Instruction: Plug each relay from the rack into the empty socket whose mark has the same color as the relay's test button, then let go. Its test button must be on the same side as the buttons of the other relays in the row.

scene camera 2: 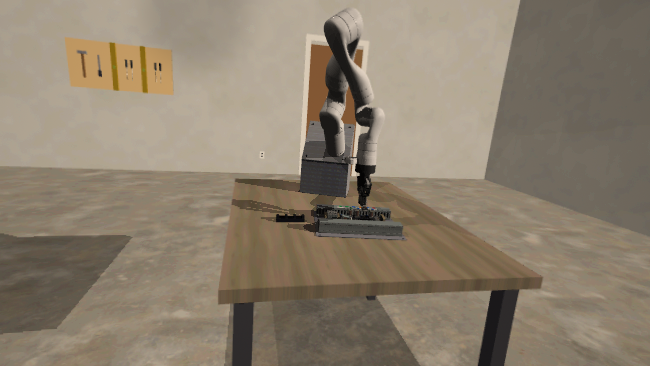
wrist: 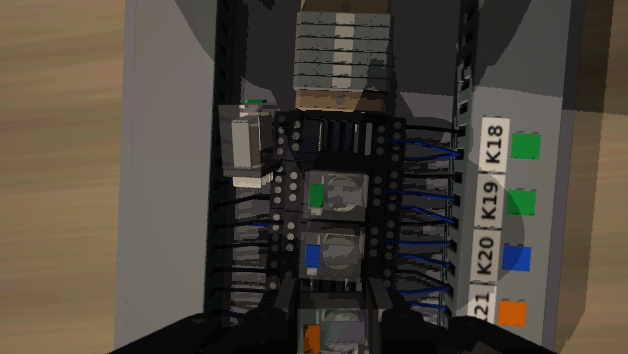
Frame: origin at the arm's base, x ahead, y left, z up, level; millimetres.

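Where they show: gripper, fingertip midpoint: [scene camera 2: 362, 204] [wrist: 332, 301]; arm's base, link origin: [scene camera 2: 335, 148].
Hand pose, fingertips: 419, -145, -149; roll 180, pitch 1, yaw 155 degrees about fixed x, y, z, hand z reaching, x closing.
Note:
Each offset is from my fingertips to the top centre of the thing, as dx, dy, dz. "spot": to the spot under its first point. Level surfaces: height alone.
My gripper [scene camera 2: 362, 202] [wrist: 332, 301] is shut on a clear relay with an orange test button {+4, +9, +22} [wrist: 332, 330] at the bottom of the wrist view. Its button is on the left, like those of the seated green-button relay {-19, -39, -11} [wrist: 342, 195] and blue-button relay {-6, -15, -11} [wrist: 334, 256]. It is over or at the socket near the orange mark {-73, +53, -37} [wrist: 512, 313]; the fingers and relay hide whether its pins are in. The K18 socket {spot: -34, -63, -56} [wrist: 342, 137], beside a green mark {-112, -20, -37} [wrist: 525, 146], is empty. Another green-button relay {+11, -80, -25} [wrist: 246, 144] lies on its side left of it. The black rack {-136, -233, -58} [scene camera 2: 290, 218] stands left of the panel.
Grey terminal blocks {-50, -97, -34} [wrist: 344, 52] sit above the sockets in the wrist view. Slotted wire ducts {+70, -56, -38} [scene camera 2: 360, 227] [wrist: 170, 150] run along both sides of the row, with black and blue wires between. The panel lies on the wooden table {dz -80} [scene camera 2: 380, 265]. A grey box [scene camera 2: 325, 177] stands behind.

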